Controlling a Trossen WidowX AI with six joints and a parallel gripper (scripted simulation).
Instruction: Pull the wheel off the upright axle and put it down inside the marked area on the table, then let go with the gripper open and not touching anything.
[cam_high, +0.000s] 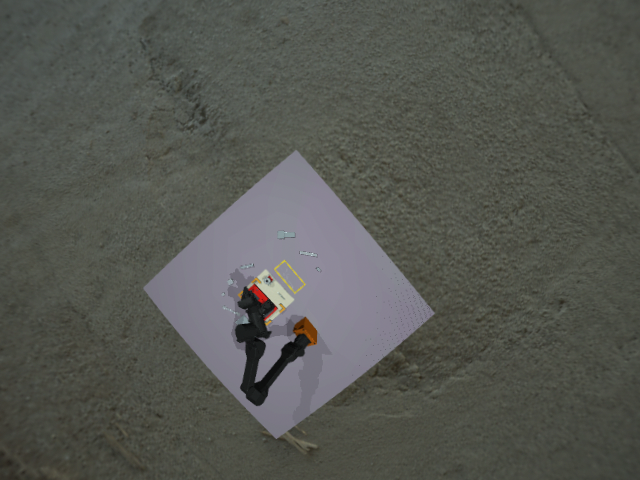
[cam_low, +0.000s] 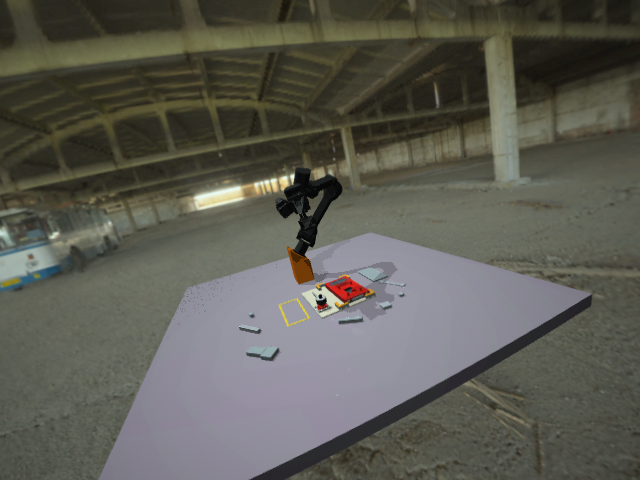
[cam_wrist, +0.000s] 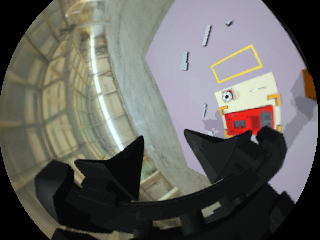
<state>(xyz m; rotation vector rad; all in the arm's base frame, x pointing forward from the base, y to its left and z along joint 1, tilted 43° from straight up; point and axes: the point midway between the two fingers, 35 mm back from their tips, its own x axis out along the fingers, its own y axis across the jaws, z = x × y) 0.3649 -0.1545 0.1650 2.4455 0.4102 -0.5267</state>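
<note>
Right now the grey wheel is 310 mm below my gripper tip and 30 mm behind it.
</note>
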